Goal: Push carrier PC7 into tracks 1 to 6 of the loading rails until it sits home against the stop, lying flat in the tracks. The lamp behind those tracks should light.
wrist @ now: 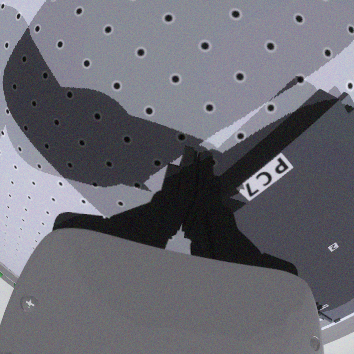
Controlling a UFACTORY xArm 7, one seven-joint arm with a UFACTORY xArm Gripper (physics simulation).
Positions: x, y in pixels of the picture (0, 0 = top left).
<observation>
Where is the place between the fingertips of the gripper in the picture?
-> At 191, 168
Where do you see a carrier PC7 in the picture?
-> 284, 192
</observation>
